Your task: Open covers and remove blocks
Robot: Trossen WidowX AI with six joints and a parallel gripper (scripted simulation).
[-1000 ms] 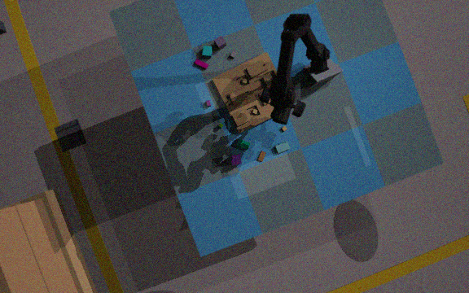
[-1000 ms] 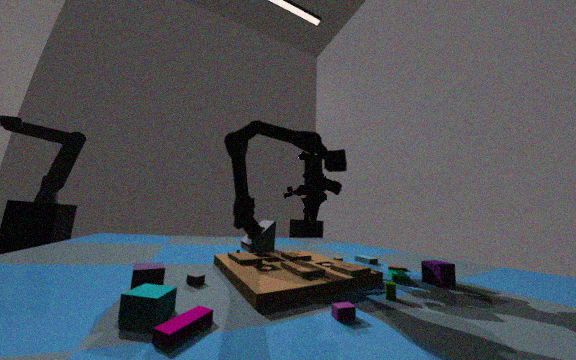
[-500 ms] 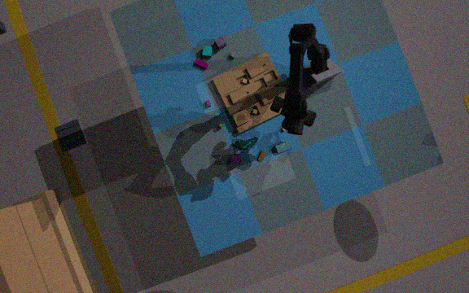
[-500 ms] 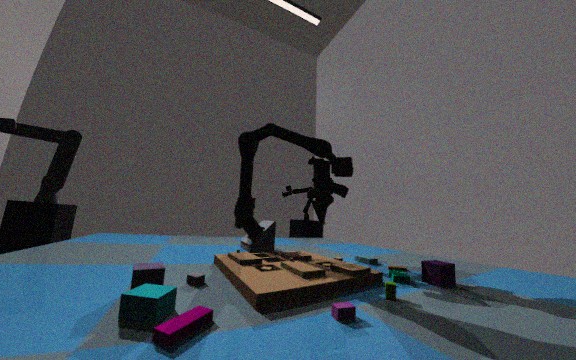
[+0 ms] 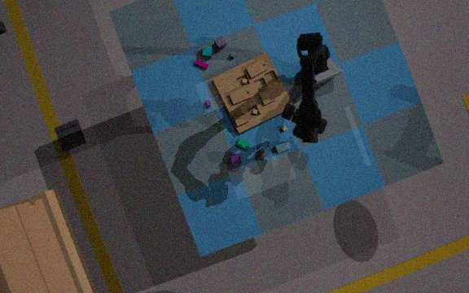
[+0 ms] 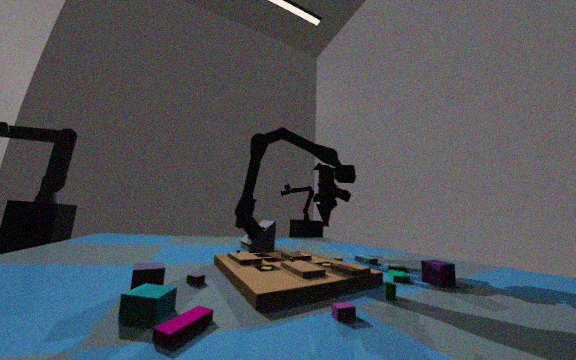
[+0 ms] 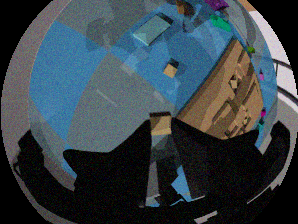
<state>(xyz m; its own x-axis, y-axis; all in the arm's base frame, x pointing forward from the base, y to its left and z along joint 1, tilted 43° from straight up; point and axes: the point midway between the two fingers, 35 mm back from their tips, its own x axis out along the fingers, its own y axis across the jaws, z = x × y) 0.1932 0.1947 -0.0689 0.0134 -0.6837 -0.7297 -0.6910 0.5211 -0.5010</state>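
Right now my gripper tip is 100 mm short of the pale teal block, 100 mm above it and 90 mm to the right of it. Also, from my gripper tip: green block: 270 mm ahead, 110 mm below; then wooden bar: 210 mm ahead, 110 mm below, 90 mm to the left; then purple cube: 330 mm ahead, 90 mm below, 50 mm to the left.
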